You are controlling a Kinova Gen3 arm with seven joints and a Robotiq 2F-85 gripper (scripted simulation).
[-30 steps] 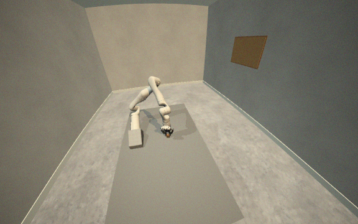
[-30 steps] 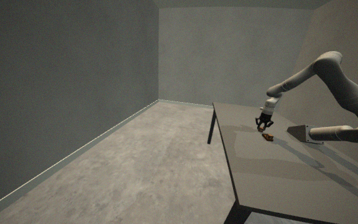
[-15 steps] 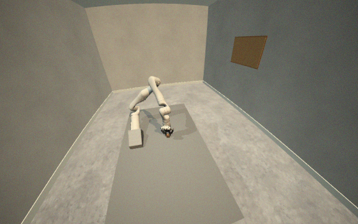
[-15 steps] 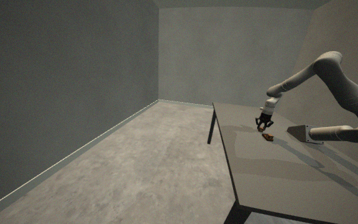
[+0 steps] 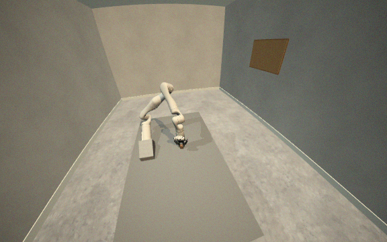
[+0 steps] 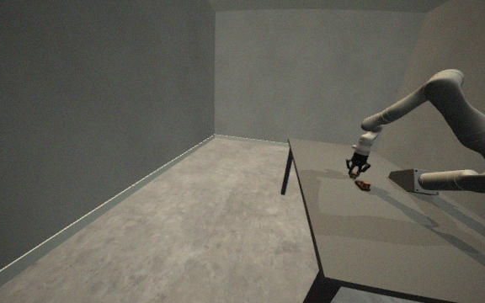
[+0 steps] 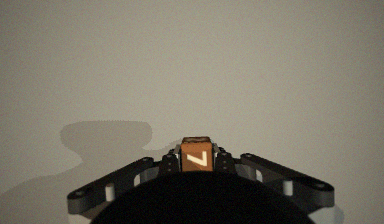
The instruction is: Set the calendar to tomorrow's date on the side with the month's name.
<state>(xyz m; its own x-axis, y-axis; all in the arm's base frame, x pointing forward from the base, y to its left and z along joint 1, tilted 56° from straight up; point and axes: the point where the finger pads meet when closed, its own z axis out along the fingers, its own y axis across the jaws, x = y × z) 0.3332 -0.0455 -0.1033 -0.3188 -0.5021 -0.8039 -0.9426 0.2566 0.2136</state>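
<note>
The digit cube is 1 cm below my hand. Also, from my hand: orange tray (11 cm to the left, 2 cm below).
</note>
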